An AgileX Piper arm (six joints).
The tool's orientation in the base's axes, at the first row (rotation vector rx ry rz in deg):
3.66 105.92 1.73
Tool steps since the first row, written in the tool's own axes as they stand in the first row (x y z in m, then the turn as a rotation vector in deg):
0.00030 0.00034 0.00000 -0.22 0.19 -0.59
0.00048 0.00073 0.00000 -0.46 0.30 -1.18
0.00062 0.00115 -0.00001 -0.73 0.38 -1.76
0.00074 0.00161 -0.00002 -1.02 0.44 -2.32
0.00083 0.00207 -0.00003 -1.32 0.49 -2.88
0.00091 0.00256 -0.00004 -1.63 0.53 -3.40
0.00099 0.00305 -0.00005 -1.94 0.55 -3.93
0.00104 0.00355 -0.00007 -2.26 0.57 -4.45
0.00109 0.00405 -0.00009 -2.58 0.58 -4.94
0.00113 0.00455 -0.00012 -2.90 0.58 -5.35
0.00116 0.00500 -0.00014 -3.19 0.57 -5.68
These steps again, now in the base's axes. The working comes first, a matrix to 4 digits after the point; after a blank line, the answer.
The tool's axes in the first row as the columns of a matrix, in the base's axes (used below as rounded here):
-0.2741 0.0283 0.9613
0.0597 0.9981 -0.0124
-0.9599 0.0540 -0.2753

-0.00007 0.00036 -0.00027 -0.50 0.18 0.38
-0.00011 0.00076 -0.00042 -1.00 0.29 0.78
-0.00015 0.00118 -0.00053 -1.48 0.36 1.21
-0.00018 0.00165 -0.00062 -1.94 0.41 1.64
-0.00020 0.00212 -0.00068 -2.39 0.45 2.09
-0.00022 0.00261 -0.00072 -2.81 0.47 2.53
-0.00023 0.00310 -0.00077 -3.23 0.48 2.97
-0.00025 0.00361 -0.00079 -3.64 0.49 3.43
-0.00027 0.00411 -0.00080 -4.03 0.49 3.87
-0.00030 0.00461 -0.00081 -4.33 0.47 4.29
-0.00031 0.00506 -0.00080 -4.57 0.45 4.66

